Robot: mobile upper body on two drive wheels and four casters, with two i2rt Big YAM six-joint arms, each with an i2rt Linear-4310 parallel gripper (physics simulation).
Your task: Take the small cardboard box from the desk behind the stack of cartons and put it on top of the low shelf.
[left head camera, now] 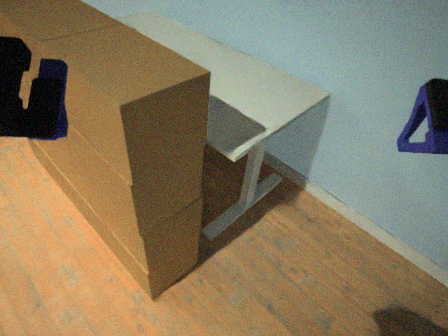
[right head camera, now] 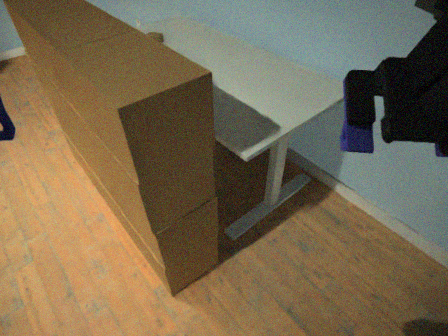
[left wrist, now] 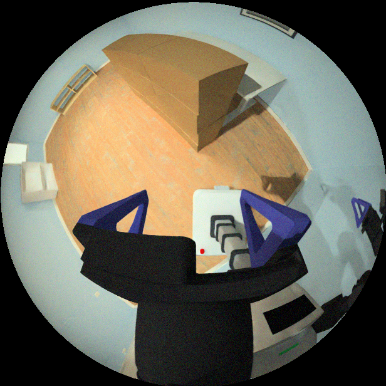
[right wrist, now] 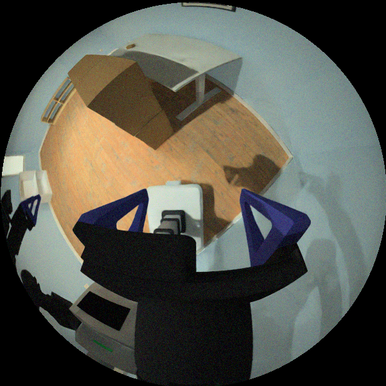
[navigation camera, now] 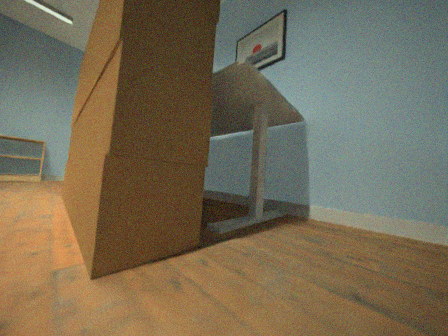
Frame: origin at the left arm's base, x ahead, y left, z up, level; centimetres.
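Where they show: left gripper, fingertip midpoint: (left head camera: 14, 128); right gripper, fingertip midpoint: (left head camera: 437, 149) (right head camera: 389, 147).
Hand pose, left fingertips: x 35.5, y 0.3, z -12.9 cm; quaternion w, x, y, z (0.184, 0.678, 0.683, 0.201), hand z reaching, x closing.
Things, the pixels of their top centre, and the offset from my left fingertips. "*": a spot on its surface instead. Level surfaces: height alone.
- small cardboard box at its top centre: (right head camera: 153, 34) dx +167.8, dy +23.8, dz -51.0 cm
- white desk at its surface level: dz -56.0 cm
- desk leg at a spot on its surface: (right head camera: 276, 170) (navigation camera: 259, 163) * dx +91.5, dy -51.3, dz -94.5 cm
The small cardboard box (right head camera: 156, 37) (right wrist: 131, 46) lies on the far end of the white desk (left head camera: 260, 82) (right head camera: 270, 82) (right wrist: 200, 55), partly hidden by the cartons in the right head view and hidden in the left head view. The stack of brown cartons (left head camera: 167, 145) (right head camera: 170, 150) (left wrist: 165, 75) (navigation camera: 160, 100) stands in front of the desk. The low wooden shelf (left wrist: 58, 111) (right wrist: 48, 121) (navigation camera: 42, 160) is against the far wall at the left. My left gripper (left wrist: 193, 194) is open and empty, away from the box. My right gripper (right wrist: 193, 193) (right head camera: 399, 144) is open and empty, near the wall side.
A pale open bin (left wrist: 37, 195) (right wrist: 35, 192) stands by the left wall. A framed picture (navigation camera: 272, 42) hangs above the desk. A desk leg (left head camera: 250, 175) (right head camera: 276, 170) (navigation camera: 258, 165) stands right of the cartons, and the blue wall runs along the right.
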